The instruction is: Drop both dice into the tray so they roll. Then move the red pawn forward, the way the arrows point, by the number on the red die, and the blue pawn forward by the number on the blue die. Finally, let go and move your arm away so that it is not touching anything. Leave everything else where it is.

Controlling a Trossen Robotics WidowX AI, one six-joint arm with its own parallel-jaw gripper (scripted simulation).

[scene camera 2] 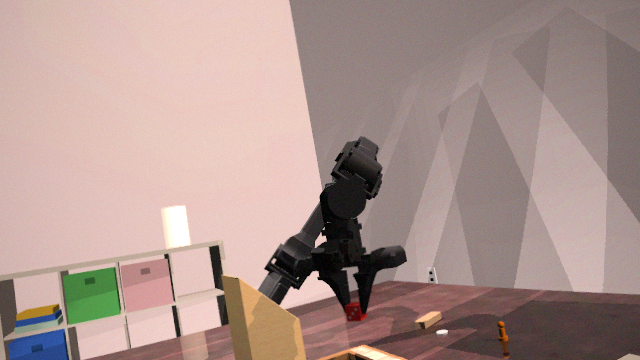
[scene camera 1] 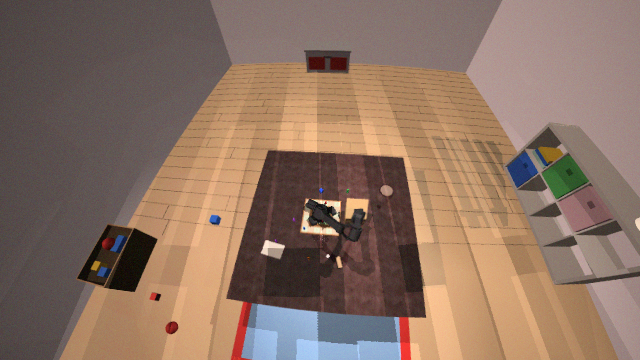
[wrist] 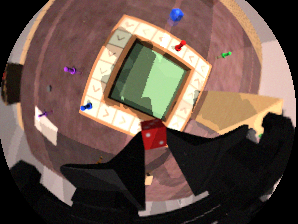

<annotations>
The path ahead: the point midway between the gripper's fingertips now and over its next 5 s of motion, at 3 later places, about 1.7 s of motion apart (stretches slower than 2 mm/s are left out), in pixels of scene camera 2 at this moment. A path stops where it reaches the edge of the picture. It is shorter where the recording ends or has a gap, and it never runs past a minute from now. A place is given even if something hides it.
My gripper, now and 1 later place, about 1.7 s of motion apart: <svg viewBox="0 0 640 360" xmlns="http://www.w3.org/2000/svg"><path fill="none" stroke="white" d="M356 313L307 343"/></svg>
</annotations>
